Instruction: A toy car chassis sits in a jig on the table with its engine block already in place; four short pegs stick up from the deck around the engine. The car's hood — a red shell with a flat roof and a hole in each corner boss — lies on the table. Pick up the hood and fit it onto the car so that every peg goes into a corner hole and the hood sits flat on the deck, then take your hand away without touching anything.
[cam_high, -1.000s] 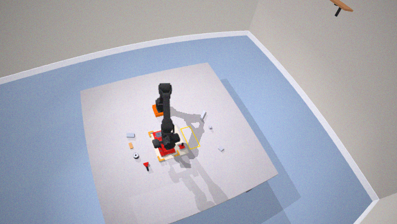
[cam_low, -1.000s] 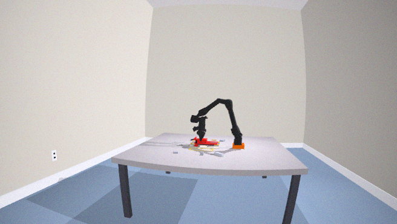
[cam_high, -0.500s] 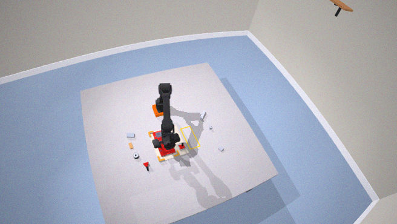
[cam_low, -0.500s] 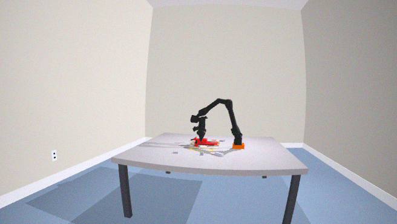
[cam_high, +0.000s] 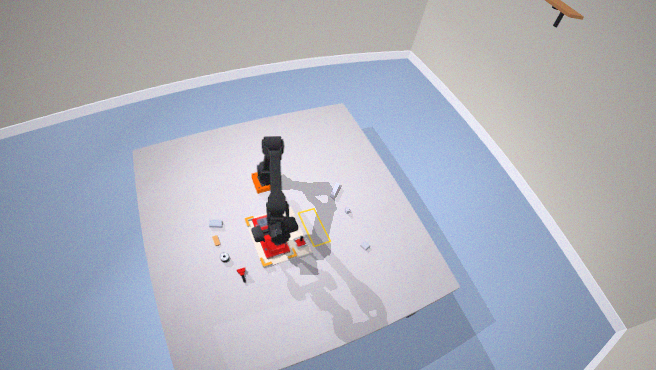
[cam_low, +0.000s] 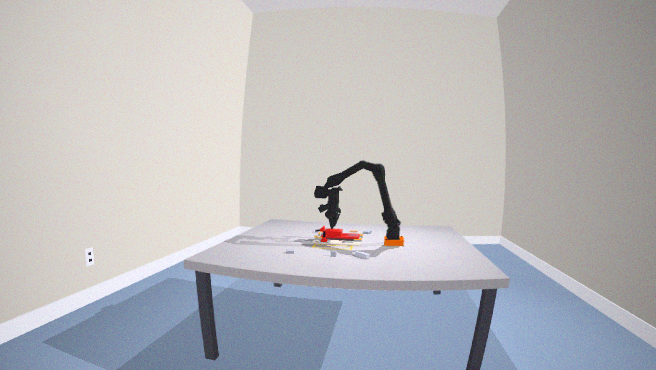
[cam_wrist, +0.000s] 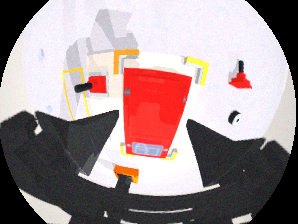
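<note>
Right now my gripper tip is 20 mm above the red hood. The rest, counted from my gripper tip: cream jig board: 30 mm behind, 20 mm to the left, 50 mm below; then wheel: 20 mm behind, 230 mm to the right, 50 mm below; then black stem: 40 mm ahead, 120 mm to the left, 30 mm below.
</note>
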